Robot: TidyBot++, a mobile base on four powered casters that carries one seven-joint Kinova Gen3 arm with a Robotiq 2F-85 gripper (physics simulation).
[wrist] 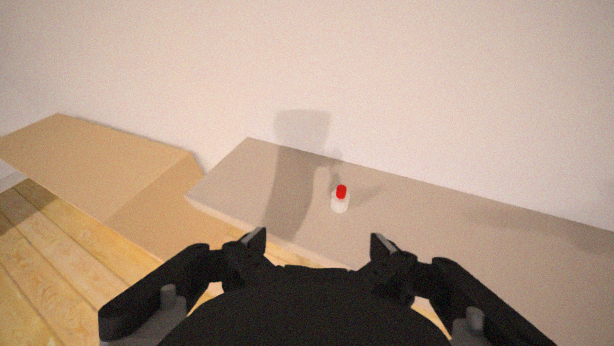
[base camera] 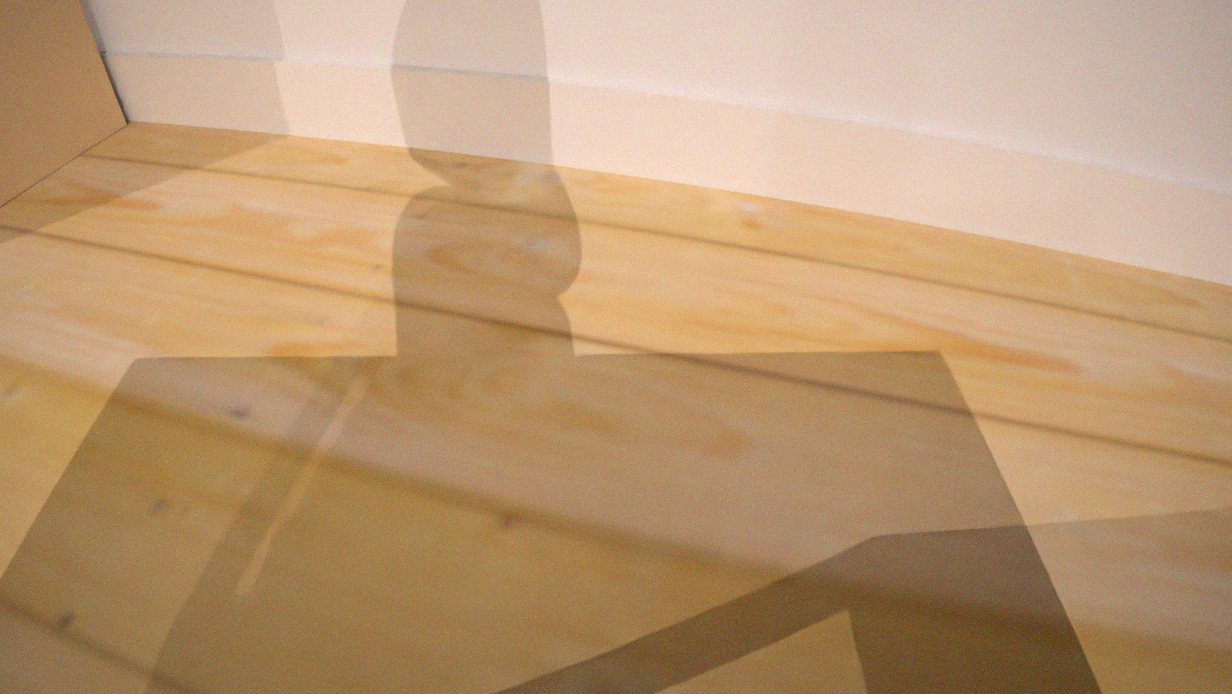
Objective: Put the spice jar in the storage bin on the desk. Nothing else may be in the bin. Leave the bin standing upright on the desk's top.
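Places are measured from the arm's base along level axes (x right, y ahead, z up), in centimetres.
Where they show: gripper, fingertip midpoint: (wrist: 317, 241).
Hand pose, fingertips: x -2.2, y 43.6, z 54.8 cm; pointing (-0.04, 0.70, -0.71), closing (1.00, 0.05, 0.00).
After its pixels a point has its place.
The spice jar (wrist: 340, 200) @[x 1.2, y 59.3, z 39.1 cm], white with a red cap, stands upright on a long grey-brown wall shelf (wrist: 425, 215) @[x 19.2, y 59.8, z 35.3 cm] in the wrist view. My gripper (wrist: 317, 241) @[x -2.2, y 43.6, z 54.8 cm] is open, with nothing between its fingers. The jar shows beyond the fingertips, slightly right of the midpoint between them, and apart from them. The storage bin and the desk do not show in either view.
A light wooden cabinet (wrist: 115, 165) @[x -88.7, y 80.8, z 21.3 cm] stands left of the shelf, against the wall; its side (base camera: 43, 94) @[x -62.9, y 82.5, z -31.2 cm] shows at the base camera view's upper left. The wall (base camera: 862, 60) @[x 23.1, y 69.0, z -25.5 cm] runs behind the plank floor (base camera: 775, 301) @[x 14.2, y 53.3, z -39.7 cm], where shadows fall.
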